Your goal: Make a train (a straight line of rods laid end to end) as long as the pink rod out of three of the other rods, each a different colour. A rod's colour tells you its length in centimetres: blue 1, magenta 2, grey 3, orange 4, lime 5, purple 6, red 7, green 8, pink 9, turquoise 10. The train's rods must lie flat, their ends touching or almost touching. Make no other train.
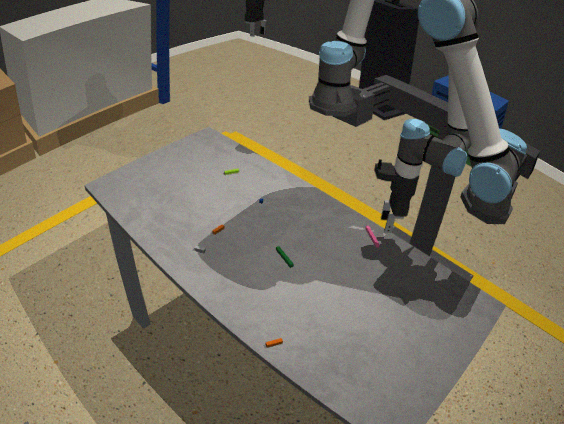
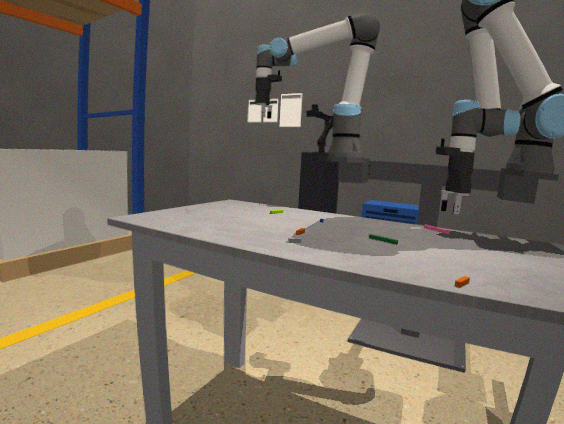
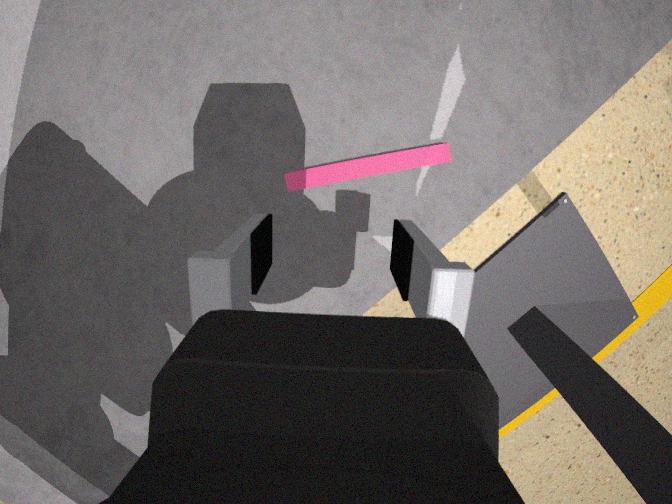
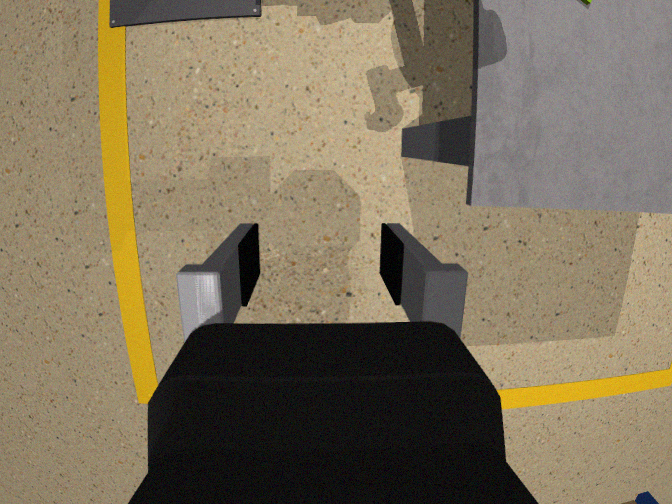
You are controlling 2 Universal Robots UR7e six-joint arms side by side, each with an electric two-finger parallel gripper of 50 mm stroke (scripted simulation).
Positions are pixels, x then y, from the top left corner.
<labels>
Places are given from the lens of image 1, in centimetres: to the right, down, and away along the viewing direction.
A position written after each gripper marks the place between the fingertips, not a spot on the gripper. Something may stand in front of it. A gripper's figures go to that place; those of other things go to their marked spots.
left gripper point(image 1: 385, 225): 30, 4, 135
dark post point(image 1: 445, 182): 71, -13, 187
</labels>
